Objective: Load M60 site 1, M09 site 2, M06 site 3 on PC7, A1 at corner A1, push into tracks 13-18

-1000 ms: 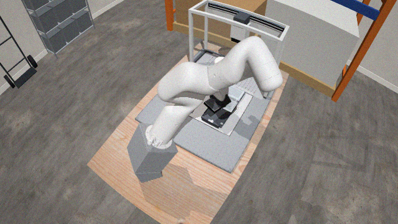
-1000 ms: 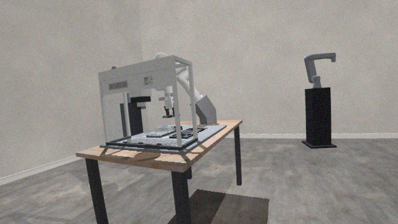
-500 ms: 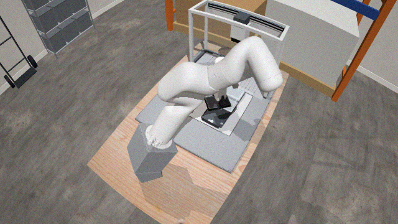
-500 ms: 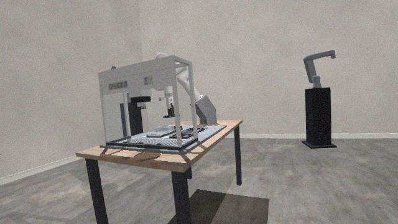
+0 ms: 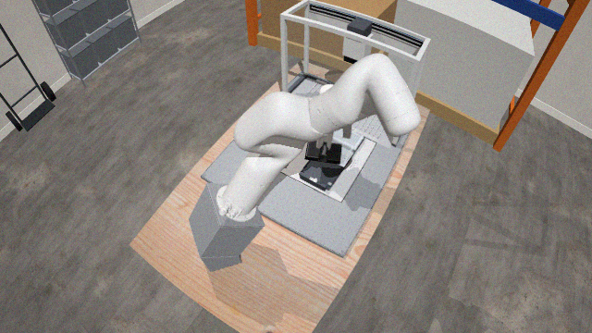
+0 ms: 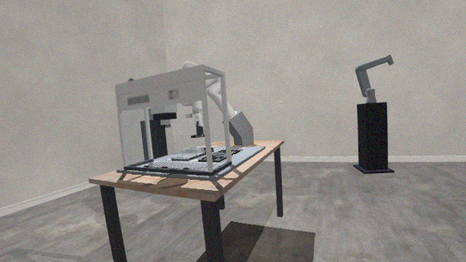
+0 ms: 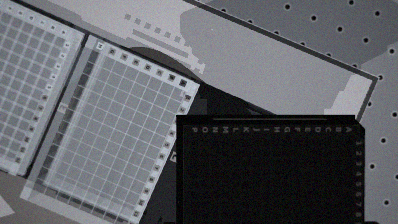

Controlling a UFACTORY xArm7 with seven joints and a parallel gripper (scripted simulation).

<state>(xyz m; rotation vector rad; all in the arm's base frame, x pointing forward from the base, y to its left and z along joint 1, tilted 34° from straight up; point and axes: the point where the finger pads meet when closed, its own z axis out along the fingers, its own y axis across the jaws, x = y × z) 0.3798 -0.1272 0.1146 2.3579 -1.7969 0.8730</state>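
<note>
Now: the dark plate carrier PC7 9 cm ahead of my hand, 2 cm to the right of it and 12 cm below it. Also, from my hand: white apron: 10 cm ahead, 6 cm to the left, 14 cm below; then 96-well plate M06: 10 cm ahead, 3 cm to the right, 11 cm below; then deep-well block M09: 1 cm below.
</note>
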